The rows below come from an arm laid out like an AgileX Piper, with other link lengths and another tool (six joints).
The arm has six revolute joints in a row. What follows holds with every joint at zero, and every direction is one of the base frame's. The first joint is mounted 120.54 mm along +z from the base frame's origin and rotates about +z. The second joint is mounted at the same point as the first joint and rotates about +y. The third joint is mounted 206.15 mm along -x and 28.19 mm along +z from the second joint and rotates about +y. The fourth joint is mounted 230.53 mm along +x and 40.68 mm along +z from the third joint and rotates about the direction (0.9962, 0, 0.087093). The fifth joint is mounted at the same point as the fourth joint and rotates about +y. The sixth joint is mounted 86.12 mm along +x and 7.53 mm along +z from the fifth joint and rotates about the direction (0.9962, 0, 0.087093). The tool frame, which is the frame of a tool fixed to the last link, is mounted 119.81 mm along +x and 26.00 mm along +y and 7.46 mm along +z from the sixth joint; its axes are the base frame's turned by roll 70.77, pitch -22.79 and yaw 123.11 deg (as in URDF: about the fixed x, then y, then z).
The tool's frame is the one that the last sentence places.
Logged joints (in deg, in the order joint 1, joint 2, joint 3, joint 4, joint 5, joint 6), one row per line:
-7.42, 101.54, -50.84, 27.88, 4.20, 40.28
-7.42, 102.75, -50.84, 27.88, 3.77, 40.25
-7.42, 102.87, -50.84, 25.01, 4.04, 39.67
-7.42, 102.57, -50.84, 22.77, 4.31, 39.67
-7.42, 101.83, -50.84, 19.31, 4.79, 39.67
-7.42, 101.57, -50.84, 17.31, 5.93, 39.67
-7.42, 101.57, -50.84, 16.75, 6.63, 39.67
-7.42, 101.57, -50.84, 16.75, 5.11, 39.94
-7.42, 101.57, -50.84, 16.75, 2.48, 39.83
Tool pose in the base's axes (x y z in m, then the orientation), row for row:
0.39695, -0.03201, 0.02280, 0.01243, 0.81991, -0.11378, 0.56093
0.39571, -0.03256, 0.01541, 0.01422, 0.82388, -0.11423, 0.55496
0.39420, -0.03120, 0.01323, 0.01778, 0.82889, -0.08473, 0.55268
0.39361, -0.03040, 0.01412, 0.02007, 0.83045, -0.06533, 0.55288
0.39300, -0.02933, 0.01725, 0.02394, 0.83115, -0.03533, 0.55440
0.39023, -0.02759, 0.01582, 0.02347, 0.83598, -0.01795, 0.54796
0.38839, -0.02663, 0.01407, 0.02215, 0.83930, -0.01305, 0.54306
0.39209, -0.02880, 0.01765, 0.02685, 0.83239, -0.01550, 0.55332
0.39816, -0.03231, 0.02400, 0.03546, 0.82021, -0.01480, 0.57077
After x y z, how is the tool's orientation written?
As a quaternion, w x y z.
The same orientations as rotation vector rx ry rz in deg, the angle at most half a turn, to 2 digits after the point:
146.43, -20.32, 100.18
146.97, -20.38, 99.00
147.53, -15.08, 98.37
147.60, -11.61, 98.27
147.37, -6.26, 98.30
148.27, -3.18, 97.19
148.98, -2.32, 96.40
147.32, -2.74, 97.93
144.40, -2.61, 100.48

